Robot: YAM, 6 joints.
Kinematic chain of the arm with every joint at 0, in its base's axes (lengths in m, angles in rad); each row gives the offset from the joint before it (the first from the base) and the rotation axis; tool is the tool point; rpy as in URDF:
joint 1: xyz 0 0 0.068 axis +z
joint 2: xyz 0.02 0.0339 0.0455 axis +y
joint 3: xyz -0.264 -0.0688 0 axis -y
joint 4: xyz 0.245 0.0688 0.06 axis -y
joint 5: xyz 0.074 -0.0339 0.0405 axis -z
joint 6: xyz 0.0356 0 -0.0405 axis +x
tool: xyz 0 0 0 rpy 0 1.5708 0
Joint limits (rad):
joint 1: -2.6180..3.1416
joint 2: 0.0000..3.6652
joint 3: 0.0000..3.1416
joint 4: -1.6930..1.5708
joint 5: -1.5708..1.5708
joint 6: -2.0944..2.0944
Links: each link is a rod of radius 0.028 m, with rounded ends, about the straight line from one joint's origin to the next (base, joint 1, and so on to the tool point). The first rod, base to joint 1, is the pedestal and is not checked.
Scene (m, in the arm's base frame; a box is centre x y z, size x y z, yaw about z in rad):
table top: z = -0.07
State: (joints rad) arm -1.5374 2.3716 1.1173 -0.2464 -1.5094 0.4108
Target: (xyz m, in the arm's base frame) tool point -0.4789 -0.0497 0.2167
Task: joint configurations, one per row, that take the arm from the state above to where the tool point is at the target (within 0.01 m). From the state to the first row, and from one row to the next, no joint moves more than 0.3 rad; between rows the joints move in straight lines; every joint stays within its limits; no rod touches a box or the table.
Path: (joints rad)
1: -1.3230 2.0752 1.3251 -0.3909 -1.5171 0.4108
2: -1.1087 1.7787 1.5329 -0.5354 -1.5248 0.4108
3: -0.8943 1.4822 1.7408 -0.6799 -1.5324 0.4108
4: -0.6800 1.1858 1.9486 -0.8245 -1.5401 0.4108
5: -0.4656 0.8893 2.1564 -0.9690 -1.5478 0.4108
6: -0.2513 0.5929 2.3642 -1.1135 -1.5554 0.4108
7: -0.0369 0.2965 2.5721 -1.2580 -1.5631 0.4108
8: 0.1774 0.0000 2.7799 -1.4025 -1.5708 0.4108

